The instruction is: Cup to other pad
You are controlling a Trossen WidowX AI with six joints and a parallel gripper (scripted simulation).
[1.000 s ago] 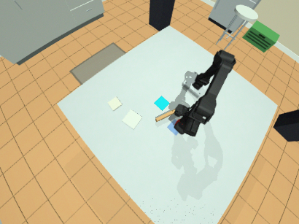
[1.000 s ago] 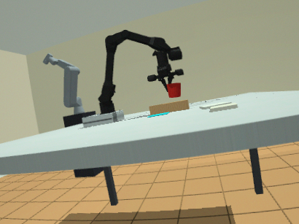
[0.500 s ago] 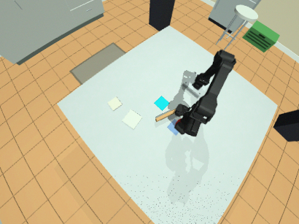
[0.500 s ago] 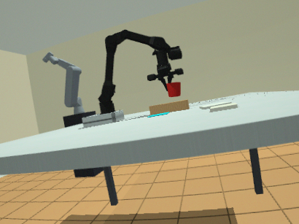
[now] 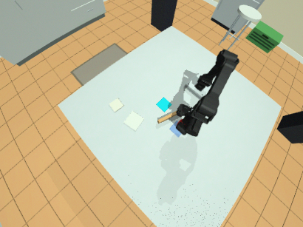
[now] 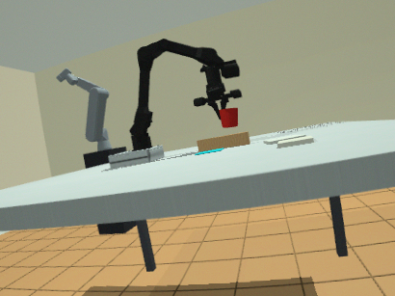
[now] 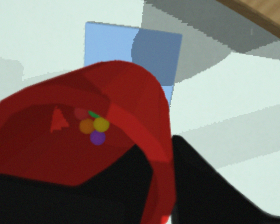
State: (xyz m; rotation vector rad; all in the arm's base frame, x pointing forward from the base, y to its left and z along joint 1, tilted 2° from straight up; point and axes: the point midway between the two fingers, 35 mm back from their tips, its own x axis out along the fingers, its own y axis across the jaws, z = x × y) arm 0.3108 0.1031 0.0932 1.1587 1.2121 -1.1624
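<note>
Now: the bright cyan pad 190 mm to the right of my gripper tip, 110 mm below it and 20 mm behind it. The rest, counted from my gripper tip: red cup (30 mm ahead); pale blue pad (110 mm below, 30 mm ahead); wooden block (90 mm to the right, 90 mm below, 10 mm ahead).
</note>
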